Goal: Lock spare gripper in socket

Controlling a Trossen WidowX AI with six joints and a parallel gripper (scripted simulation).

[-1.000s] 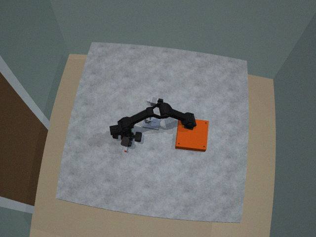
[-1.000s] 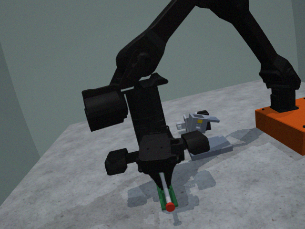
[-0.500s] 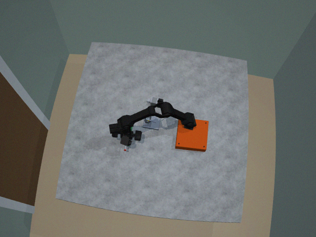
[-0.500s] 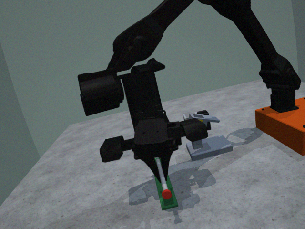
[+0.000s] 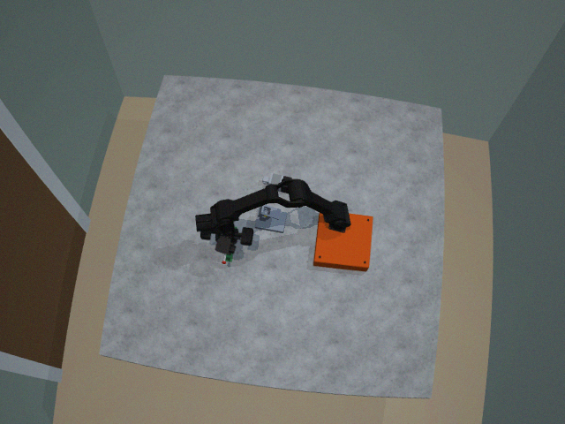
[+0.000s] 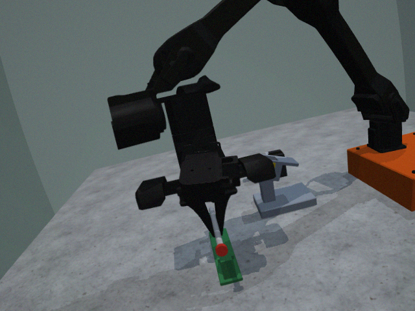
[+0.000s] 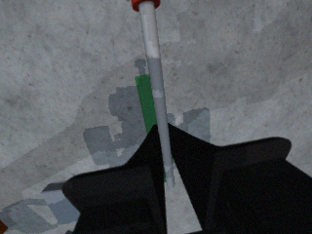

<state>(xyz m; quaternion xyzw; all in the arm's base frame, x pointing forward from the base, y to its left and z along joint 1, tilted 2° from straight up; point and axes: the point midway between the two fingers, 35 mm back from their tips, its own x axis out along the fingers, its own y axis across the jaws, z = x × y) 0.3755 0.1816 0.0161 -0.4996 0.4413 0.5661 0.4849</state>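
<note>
Now: gripper tip 30 mm above the green cradle and 20 mm to the left of it. Round my gripper tip: spare gripper (300 mm to the right, 100 mm behind, 20 mm below); grey mount (150 mm to the right, 120 mm behind).
</note>
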